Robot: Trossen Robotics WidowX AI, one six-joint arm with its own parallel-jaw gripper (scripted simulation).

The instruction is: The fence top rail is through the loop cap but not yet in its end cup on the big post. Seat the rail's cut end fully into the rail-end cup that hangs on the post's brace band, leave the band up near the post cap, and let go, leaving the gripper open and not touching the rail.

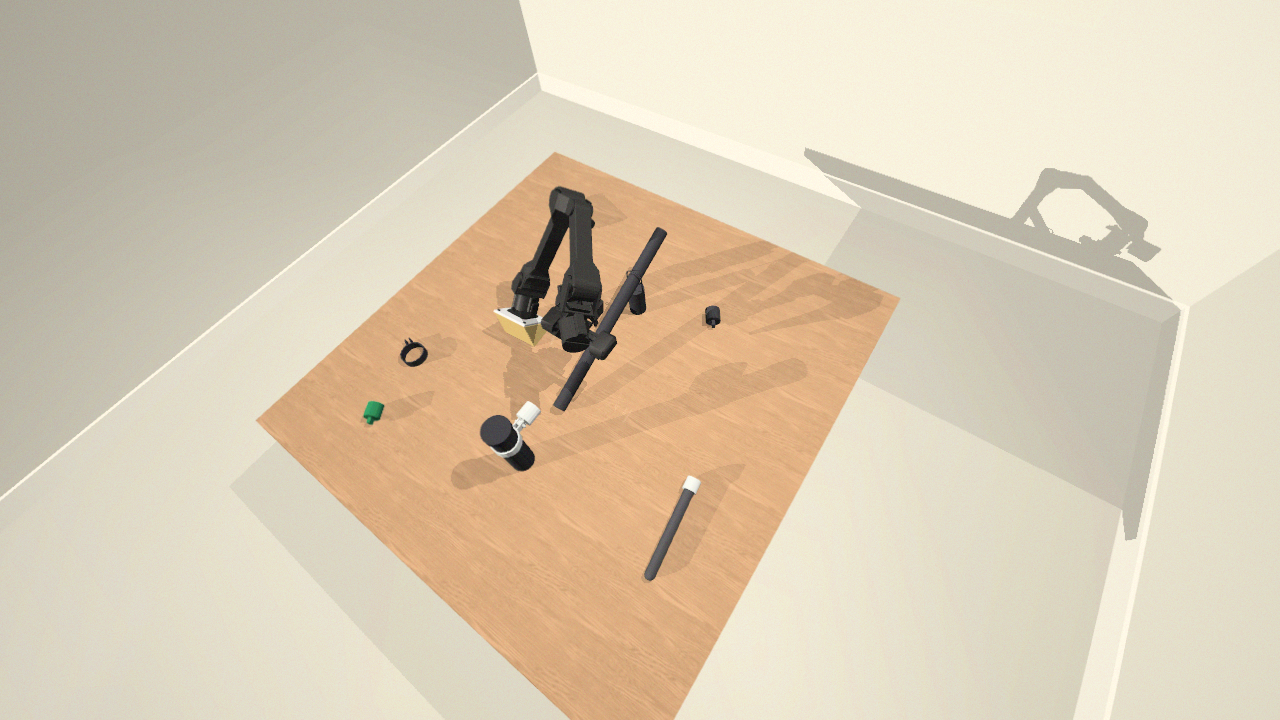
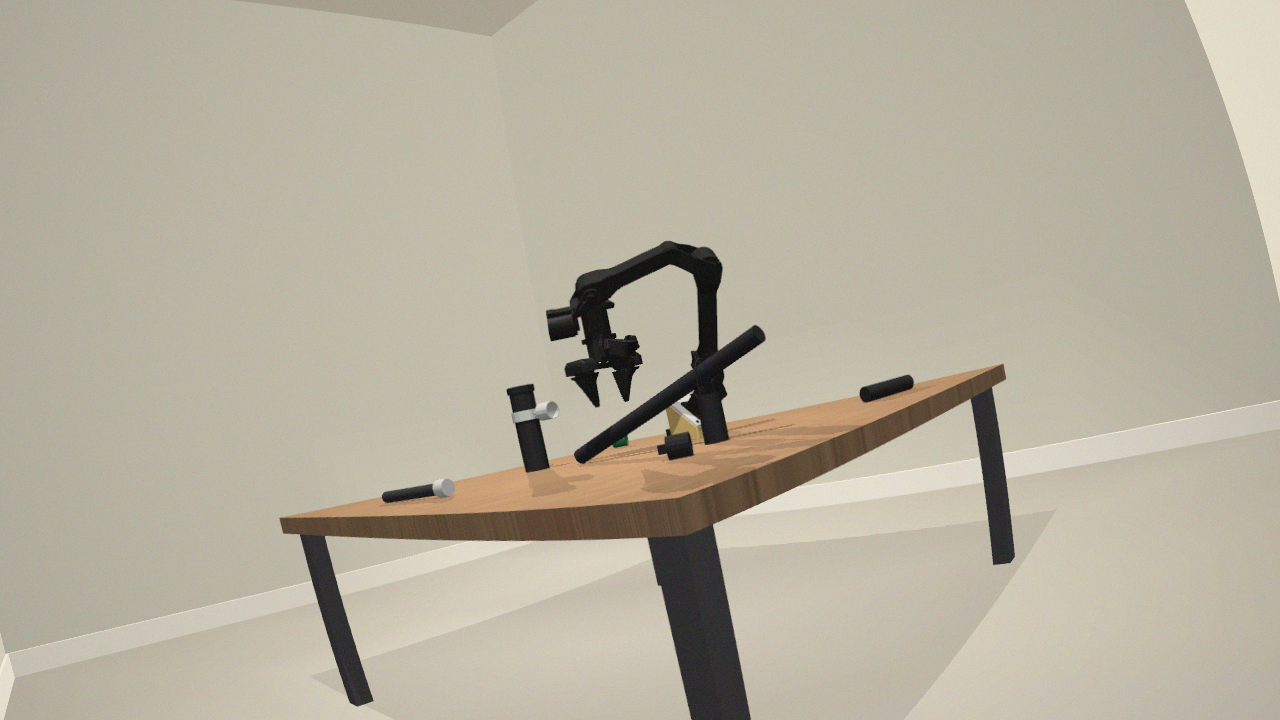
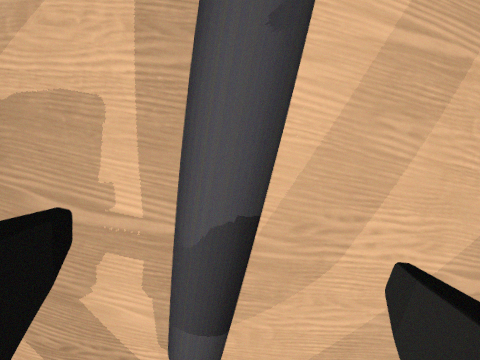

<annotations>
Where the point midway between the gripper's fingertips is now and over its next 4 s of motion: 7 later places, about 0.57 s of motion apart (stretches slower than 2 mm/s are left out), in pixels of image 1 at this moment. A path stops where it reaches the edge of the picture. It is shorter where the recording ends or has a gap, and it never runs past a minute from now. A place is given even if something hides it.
My gripper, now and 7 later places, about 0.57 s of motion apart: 584, 350; 586, 356; 588, 362; 590, 366; 588, 365; 576, 363; 575, 363; 574, 363
</annotations>
